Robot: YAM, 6 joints.
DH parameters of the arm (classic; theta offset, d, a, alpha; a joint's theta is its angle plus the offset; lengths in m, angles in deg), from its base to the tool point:
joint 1: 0 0.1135 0.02 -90
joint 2: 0 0 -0.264 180
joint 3: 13.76 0 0.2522 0
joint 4: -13.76 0 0.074 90
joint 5: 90 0 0 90
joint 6: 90 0.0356 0 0
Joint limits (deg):
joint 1: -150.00..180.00
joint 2: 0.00..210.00
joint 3: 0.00..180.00
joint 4: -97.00..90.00
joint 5: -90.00..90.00
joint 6: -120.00..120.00
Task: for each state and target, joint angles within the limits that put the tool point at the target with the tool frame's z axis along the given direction. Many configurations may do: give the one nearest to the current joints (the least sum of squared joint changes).
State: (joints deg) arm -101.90 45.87 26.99 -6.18 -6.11 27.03
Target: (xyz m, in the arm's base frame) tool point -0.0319 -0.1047 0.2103 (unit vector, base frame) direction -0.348 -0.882 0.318
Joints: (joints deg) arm -104.91 4.59 0.11 23.13 6.28 27.03
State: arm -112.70 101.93 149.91 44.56 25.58 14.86
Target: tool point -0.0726 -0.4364 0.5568 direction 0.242 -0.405 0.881
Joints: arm -100.89 132.59 155.01 45.81 -18.32 14.86
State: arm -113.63 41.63 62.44 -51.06 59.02 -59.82
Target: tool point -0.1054 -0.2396 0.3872 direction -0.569 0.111 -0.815
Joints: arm -109.27 91.03 103.73 -96.88 35.01 -59.82
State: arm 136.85 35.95 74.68 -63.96 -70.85 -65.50
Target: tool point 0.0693 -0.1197 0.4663 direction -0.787 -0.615 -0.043
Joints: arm 134.86 28.82 104.22 -95.23 -82.72 -65.50
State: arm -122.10 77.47 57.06 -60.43 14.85 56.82
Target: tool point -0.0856 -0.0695 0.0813 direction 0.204 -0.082 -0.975
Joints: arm -144.36 73.06 14.87 -38.71 -10.70 56.82
